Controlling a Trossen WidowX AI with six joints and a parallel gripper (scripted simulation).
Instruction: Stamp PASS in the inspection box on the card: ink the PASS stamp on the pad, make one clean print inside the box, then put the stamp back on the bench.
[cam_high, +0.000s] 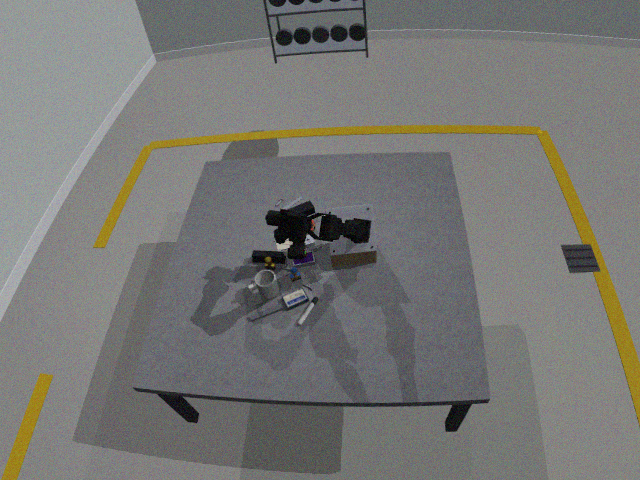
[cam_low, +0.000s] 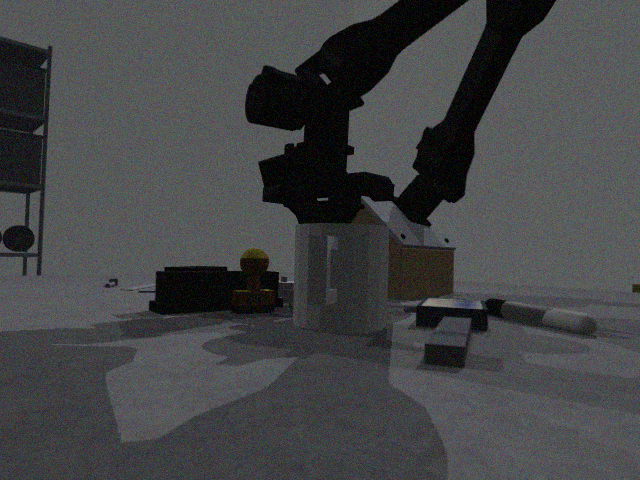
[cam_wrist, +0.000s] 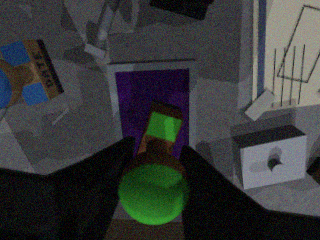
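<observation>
My gripper tip is 50 mm above the purple ink pad. Round my gripper tip: green-knobbed stamp (right at my gripper tip); cream card (90 mm to the right, 70 mm ahead, 60 mm below); blue-knobbed stamp (90 mm to the left, 40 mm below, 20 mm ahead).
</observation>
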